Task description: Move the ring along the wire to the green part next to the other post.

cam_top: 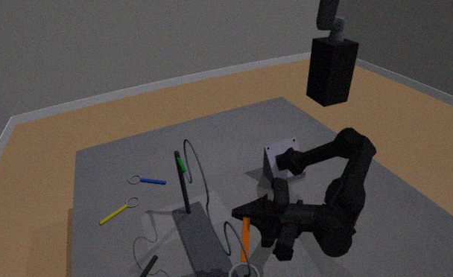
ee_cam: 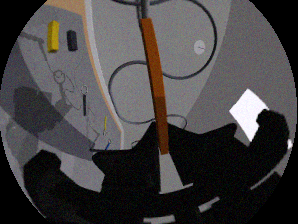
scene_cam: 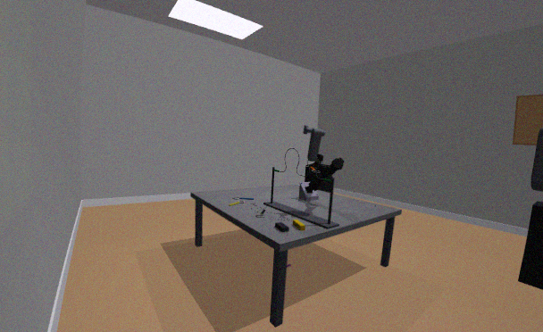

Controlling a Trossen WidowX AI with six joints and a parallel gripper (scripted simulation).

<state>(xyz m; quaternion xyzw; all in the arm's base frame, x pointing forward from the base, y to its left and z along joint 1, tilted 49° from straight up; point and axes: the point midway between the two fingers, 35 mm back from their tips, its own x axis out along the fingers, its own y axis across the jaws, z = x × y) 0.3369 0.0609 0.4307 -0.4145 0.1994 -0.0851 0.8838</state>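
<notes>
Right now my gripper tip is 1 cm short of the orange-handled ring, 9 cm to the right of it and 1 cm above it. The rest, counted from my gripper tip: yellow-handled ring: 30 cm ahead, 43 cm to the right, 33 cm below; black block: 31 cm ahead, 19 cm to the left, 32 cm below; yellow block: 21 cm ahead, 21 cm to the left, 32 cm below.
</notes>
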